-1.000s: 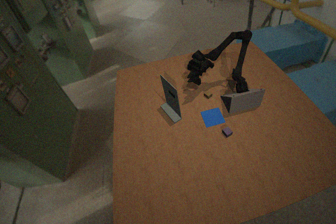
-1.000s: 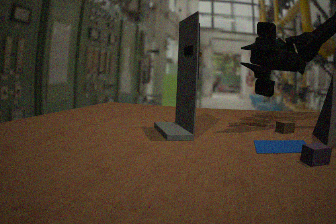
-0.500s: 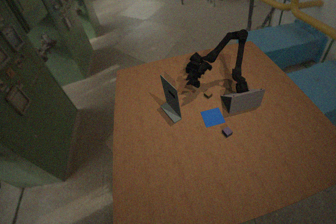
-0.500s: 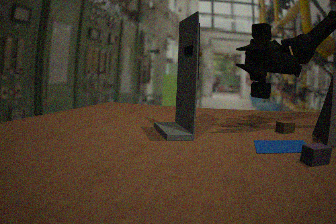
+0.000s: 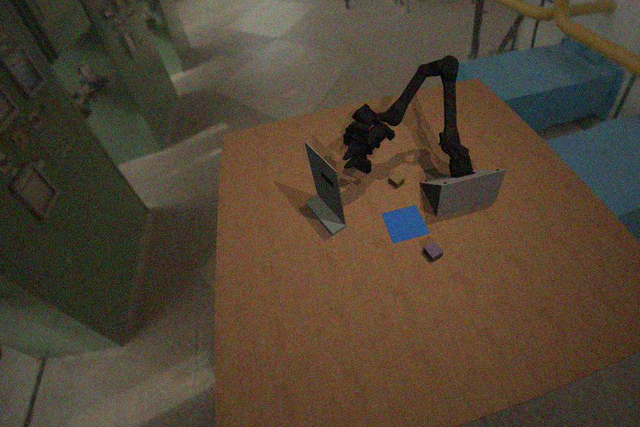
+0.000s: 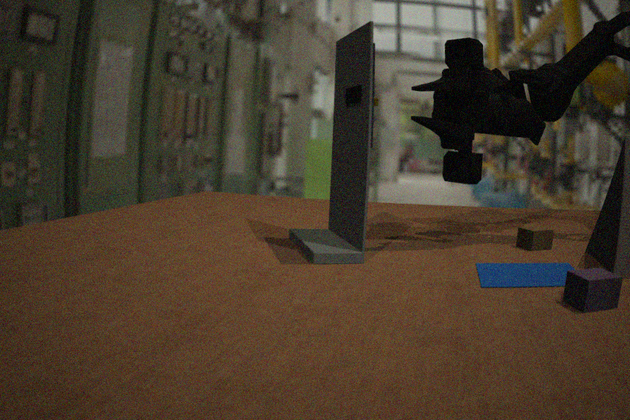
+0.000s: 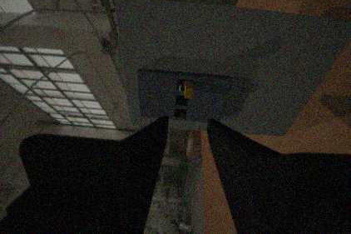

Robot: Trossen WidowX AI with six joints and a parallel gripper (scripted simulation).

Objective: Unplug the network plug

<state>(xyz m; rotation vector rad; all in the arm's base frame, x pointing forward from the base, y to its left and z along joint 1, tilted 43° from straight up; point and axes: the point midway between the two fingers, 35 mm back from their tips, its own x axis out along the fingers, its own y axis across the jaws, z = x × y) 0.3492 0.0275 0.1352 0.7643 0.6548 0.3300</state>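
My gripper tip is 6 cm short of the network plug and 3 cm to the right of it. Also, from my gripper tip: grey upright panel: 7 cm ahead, 5 cm to the left, 6 cm below; then dark brown cube: 18 cm behind, 4 cm to the right, 16 cm below; then blue marked square: 16 cm behind, 14 cm to the left, 17 cm below.
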